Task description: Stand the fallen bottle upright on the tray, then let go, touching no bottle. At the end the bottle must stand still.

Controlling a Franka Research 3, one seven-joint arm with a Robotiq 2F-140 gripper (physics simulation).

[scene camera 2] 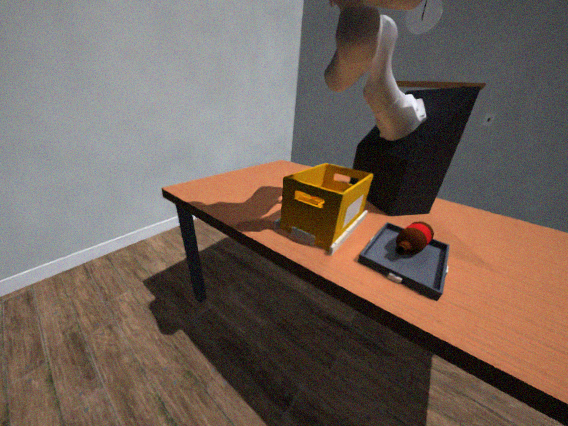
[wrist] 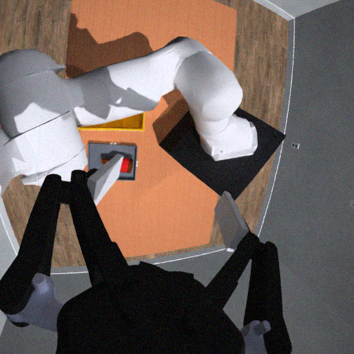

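A brown bottle with a red band lies on its side on the dark grey tray. In the scene view its neck points toward the tray's near left side. My gripper is open wide and empty, high above the table. In the wrist view its left fingertip overlaps the picture of the bottle and hides part of it, while the right fingertip shows in front of the black pedestal's lower edge. The gripper does not show in the scene view.
A yellow crate stands on the table beside the tray. The black pedestal that bears the white arm stands behind them. The arm partly covers the crate in the wrist view.
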